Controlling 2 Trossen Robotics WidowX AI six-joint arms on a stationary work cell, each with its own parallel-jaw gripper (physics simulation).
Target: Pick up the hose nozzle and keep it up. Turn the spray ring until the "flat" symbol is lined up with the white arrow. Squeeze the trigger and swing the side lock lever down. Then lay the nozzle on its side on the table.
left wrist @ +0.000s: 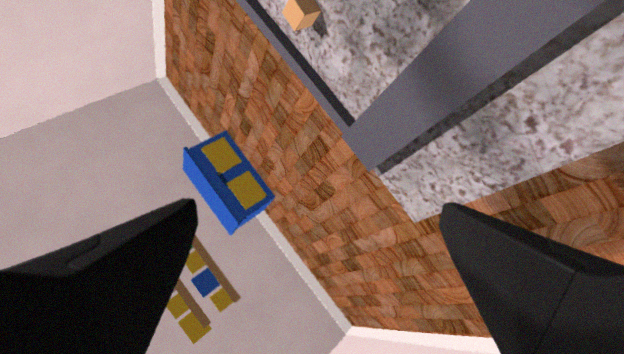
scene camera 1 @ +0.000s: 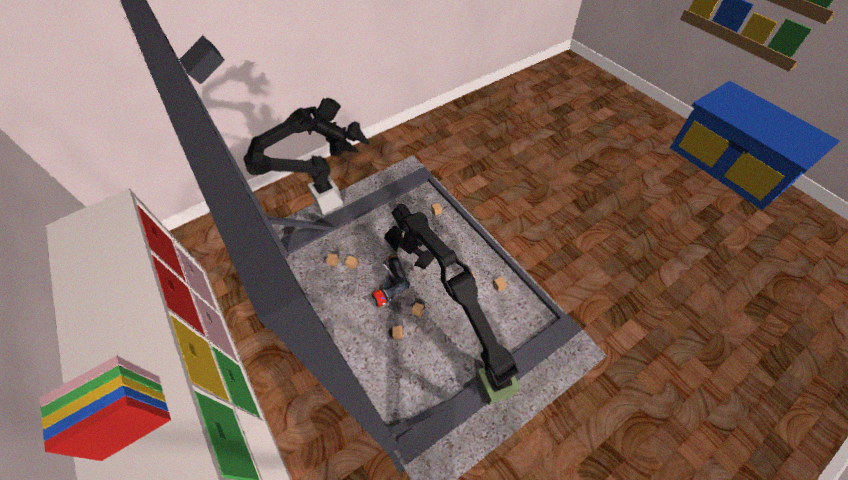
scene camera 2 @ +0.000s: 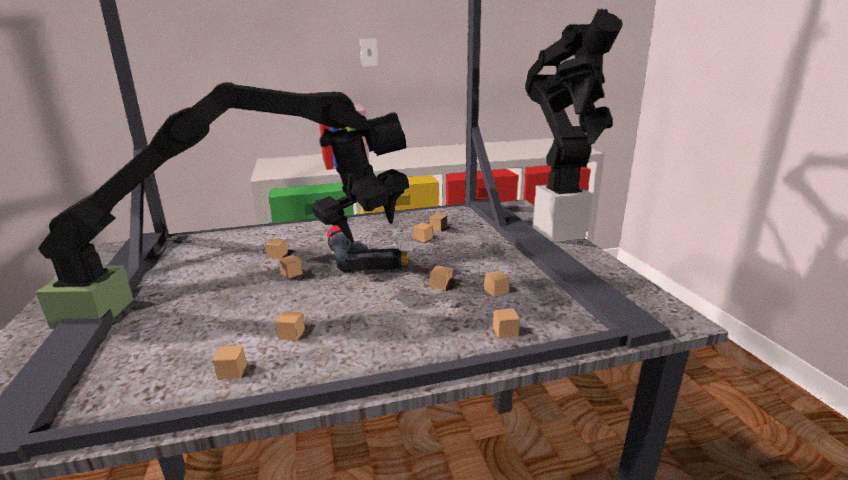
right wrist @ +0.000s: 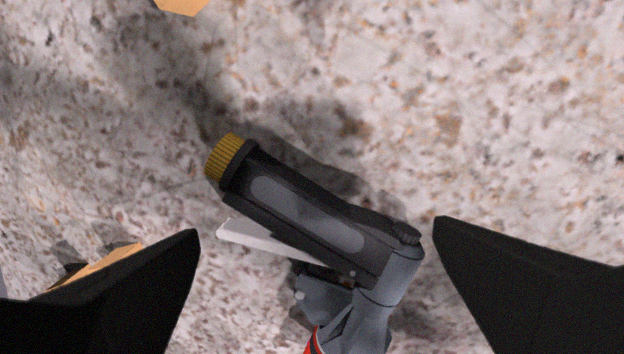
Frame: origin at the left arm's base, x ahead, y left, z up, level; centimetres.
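Seen in the pictures: left gripper, fingertip midpoint: [left wrist: 321,212] [scene camera 1: 363,147] [scene camera 2: 585,129]; right gripper, fingertip midpoint: [scene camera 1: 405,257] [scene camera 2: 371,232] [right wrist: 317,234]; left arm's base, origin of the base link: [scene camera 1: 323,186] [scene camera 2: 563,189]; right arm's base, origin of the base link: [scene camera 1: 498,378] [scene camera 2: 81,278].
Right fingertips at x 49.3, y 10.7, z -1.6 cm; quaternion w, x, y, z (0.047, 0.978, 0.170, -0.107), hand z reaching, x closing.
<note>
Offsets run from my right fingertips to a thing's top centre. "spot": to the spot under its first point.
The hose nozzle {spot: dx +1.9, dy -6.3, dz -6.8 cm} [scene camera 1: 395,278] [scene camera 2: 370,259] [right wrist: 310,215] lies on the table, with a dark handle, a yellow ribbed end {spot: dx -6.7, dy -0.9, dz -7.1 cm} [scene camera 2: 404,258] [right wrist: 225,157] and a pale lever {dx -1.4, dy -6.7, dz -6.4 cm} [right wrist: 265,241] along the handle. Its red spray ring {dx +5.6, dy -15.2, dz -3.7 cm} [scene camera 1: 379,298] [scene camera 2: 333,231] [right wrist: 311,346] is cut off in the right wrist view; the symbols and white arrow cannot be read. My right gripper [scene camera 2: 369,230] [right wrist: 317,234] is open above the nozzle, its fingers on either side of the handle in the wrist view. My left gripper [scene camera 1: 361,146] [left wrist: 321,212] is open and empty, high up near its own base.
Several wooden cubes are scattered around the nozzle, among them one cube {dx +17.1, dy -5.9, dz -6.5 cm} [scene camera 1: 417,309] [scene camera 2: 290,267] near its ring side and another cube {dx -14.8, dy -16.8, dz -6.5 cm} [scene camera 1: 351,261] [scene camera 2: 423,231] behind it in scene camera 2. A dark metal frame {spot: dx +20.5, dy +36.1, dz -7.8 cm} [scene camera 1: 516,255] [scene camera 2: 333,389] borders the speckled table.
</note>
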